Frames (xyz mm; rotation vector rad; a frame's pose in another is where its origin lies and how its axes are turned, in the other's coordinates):
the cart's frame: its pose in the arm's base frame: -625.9 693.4 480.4 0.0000 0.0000 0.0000
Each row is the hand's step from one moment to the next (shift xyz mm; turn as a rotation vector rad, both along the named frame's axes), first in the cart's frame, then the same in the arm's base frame.
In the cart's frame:
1: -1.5 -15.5 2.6 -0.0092 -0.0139 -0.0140
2: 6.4 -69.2 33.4 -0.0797 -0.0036 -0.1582
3: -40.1 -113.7 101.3 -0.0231 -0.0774 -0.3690
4: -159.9 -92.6 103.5 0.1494 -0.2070 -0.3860
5: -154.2 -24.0 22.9 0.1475 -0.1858 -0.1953
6: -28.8 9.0 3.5 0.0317 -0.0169 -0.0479
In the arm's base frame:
1: -1.5 -15.5 2.6 -0.0092 -0.0139 -0.0140
2: 6.4 -69.2 33.4 -0.0797 -0.0036 -0.1582
3: -40.1 -113.7 101.3 -0.0231 -0.0774 -0.3690
4: -159.9 -92.6 103.5 0.1494 -0.2070 -0.3860
5: -154.2 -24.0 22.9 0.1475 -0.1858 -0.1953
6: -28.8 9.0 3.5 0.0317 -0.0169 -0.0479

